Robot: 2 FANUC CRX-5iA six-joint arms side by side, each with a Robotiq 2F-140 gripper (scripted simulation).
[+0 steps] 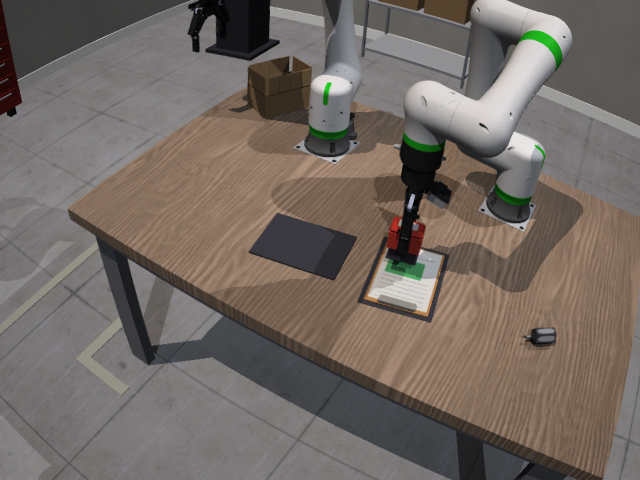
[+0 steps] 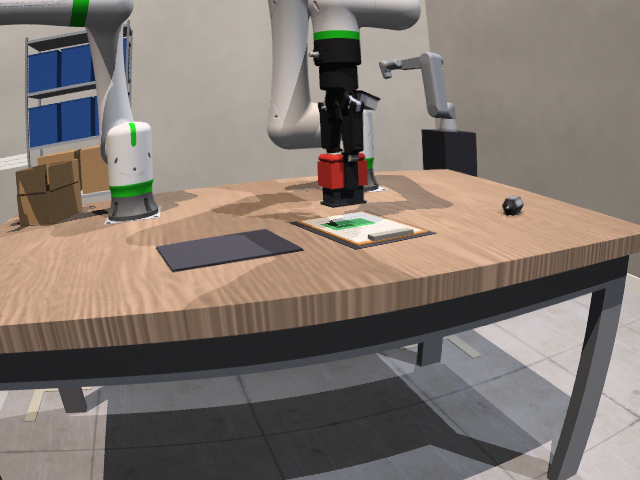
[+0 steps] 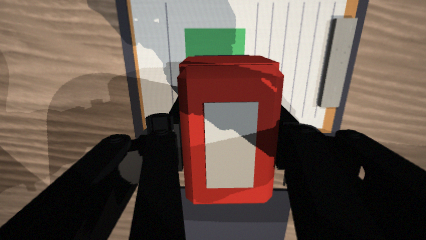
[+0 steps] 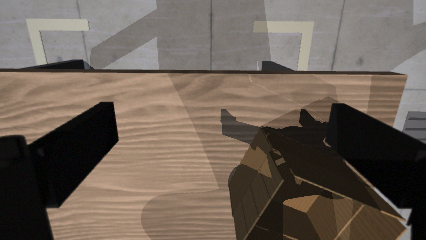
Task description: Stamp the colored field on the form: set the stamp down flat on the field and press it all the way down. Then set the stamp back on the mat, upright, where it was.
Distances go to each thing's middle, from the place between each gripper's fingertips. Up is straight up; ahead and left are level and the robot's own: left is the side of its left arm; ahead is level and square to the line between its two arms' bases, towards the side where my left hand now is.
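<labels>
My left gripper is 4 cm short of the dark mat (image 1: 303,245), 25 cm to the left of it and 11 cm above it. There's also a cardboard box (image 1: 290,92), and that box is 59 cm behind my left hand, 69 cm to the right of it and 5 cm below it.
From my right hand, the cardboard box is 220 mm to the left, 130 mm behind and 210 mm below, while the dark mat is 660 mm to the left, 500 mm ahead and 270 mm below.
</labels>
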